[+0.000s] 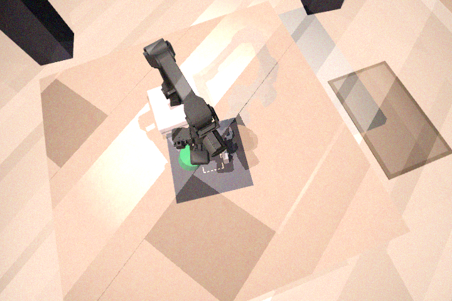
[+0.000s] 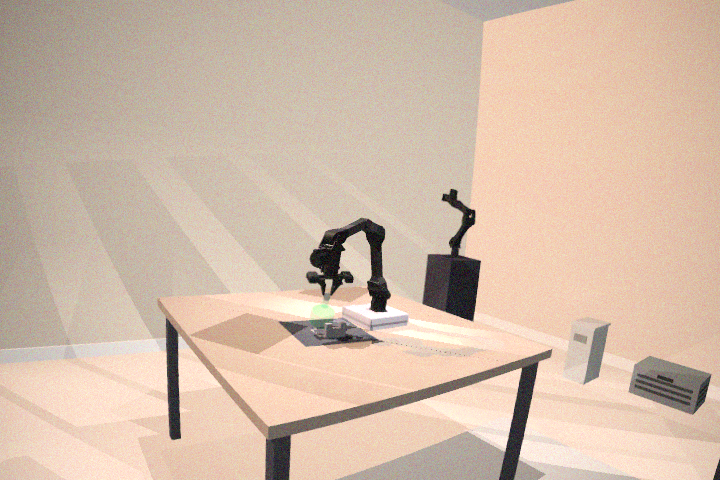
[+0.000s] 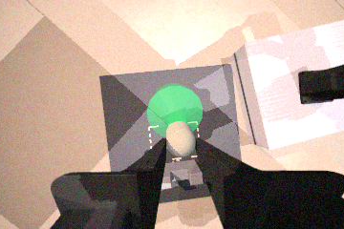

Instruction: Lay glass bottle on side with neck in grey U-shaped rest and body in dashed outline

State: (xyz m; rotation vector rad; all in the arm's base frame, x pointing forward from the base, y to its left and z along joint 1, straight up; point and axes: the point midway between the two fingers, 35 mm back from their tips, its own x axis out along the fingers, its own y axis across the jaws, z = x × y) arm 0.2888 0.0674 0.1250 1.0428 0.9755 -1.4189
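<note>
The glass bottle is 2 cm to the right of my gripper tip and 5 cm below it. Round my gripper tip: grey mat 2 cm to the left, 15 cm below.
</note>
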